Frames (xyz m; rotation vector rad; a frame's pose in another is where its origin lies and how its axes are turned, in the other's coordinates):
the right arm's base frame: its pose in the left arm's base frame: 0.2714 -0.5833 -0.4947 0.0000 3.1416 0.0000
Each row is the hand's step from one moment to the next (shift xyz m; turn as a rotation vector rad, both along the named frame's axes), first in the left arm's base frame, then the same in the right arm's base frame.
Working: the left arm's base frame: its pose in the right arm's base frame: 0.2714 0.5833 -0.4947 0.0000 3.1416 0.0000

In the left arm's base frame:
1: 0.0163 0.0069 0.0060 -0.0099 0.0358 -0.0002
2: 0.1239 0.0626 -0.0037 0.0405 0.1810 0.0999
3: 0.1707 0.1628 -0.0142 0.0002 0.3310 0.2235
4: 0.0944 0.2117 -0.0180 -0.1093 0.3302 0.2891
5: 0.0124 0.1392 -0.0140 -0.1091 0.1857 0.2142
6: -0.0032 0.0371 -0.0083 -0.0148 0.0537 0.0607
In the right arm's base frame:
1: -0.0163 0.0069 -0.0060 0.0099 0.0358 0.0002
2: -0.1239 0.0626 0.0037 -0.0405 0.1810 -0.0999
3: -0.1707 0.1628 0.0142 -0.0002 0.3310 -0.2235
4: -0.0944 0.2117 0.0180 0.1093 0.3302 -0.2891
5: -0.0124 0.1392 0.0140 0.1091 0.1857 -0.2142
6: 0.0032 0.0371 0.0083 0.0148 0.0537 -0.0607

